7 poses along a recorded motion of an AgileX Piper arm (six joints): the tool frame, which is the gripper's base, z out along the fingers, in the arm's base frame.
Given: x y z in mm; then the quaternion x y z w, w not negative.
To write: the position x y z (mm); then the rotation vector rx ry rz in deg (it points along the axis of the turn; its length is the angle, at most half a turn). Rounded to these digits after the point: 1 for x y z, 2 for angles.
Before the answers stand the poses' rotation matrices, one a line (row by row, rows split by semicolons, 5 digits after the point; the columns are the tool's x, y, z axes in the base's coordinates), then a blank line. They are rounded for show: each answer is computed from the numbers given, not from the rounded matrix.
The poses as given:
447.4, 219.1, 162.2, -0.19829, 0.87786, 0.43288, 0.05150
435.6, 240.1, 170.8, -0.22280, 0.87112, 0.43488, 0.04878
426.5, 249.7, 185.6, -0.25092, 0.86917, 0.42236, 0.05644
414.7, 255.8, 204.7, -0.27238, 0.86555, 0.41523, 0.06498
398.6, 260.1, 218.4, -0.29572, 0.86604, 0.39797, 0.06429
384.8, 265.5, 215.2, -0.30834, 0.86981, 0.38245, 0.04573
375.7, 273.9, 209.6, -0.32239, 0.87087, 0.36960, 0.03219
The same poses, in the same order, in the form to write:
-0.91606 -0.39273 -0.08125; -0.30356 0.54659 0.78044; -0.26209 0.73960 -0.61992
-0.89596 -0.43060 -0.10880; -0.34575 0.52247 0.77941; -0.27877 0.73594 -0.61700
-0.86771 -0.48386 -0.11385; -0.38851 0.51730 0.76254; -0.31007 0.70589 -0.63685
-0.84317 -0.52548 -0.11371; -0.41755 0.50679 0.75420; -0.33869 0.68340 -0.64673
-0.81683 -0.56339 -0.12402; -0.46104 0.50833 0.72735; -0.34673 0.65130 -0.67497
-0.80567 -0.57137 -0.15630; -0.50141 0.51732 0.69352; -0.31540 0.63712 -0.70328
-0.79005 -0.58532 -0.18225; -0.53773 0.51892 0.66451; -0.29438 0.62300 -0.72472

447.4, 219.1, 162.2, -34.57, 153.04, 75.46
435.6, 240.1, 170.8, -38.90, 152.11, 75.94
426.5, 249.7, 185.6, -43.61, 151.07, 73.41
414.7, 255.8, 204.7, -47.10, 149.67, 71.80
398.6, 260.1, 218.4, -51.16, 149.81, 68.84
384.8, 265.5, 215.2, -53.94, 152.17, 66.91
375.7, 273.9, 209.6, -56.87, 153.62, 65.20

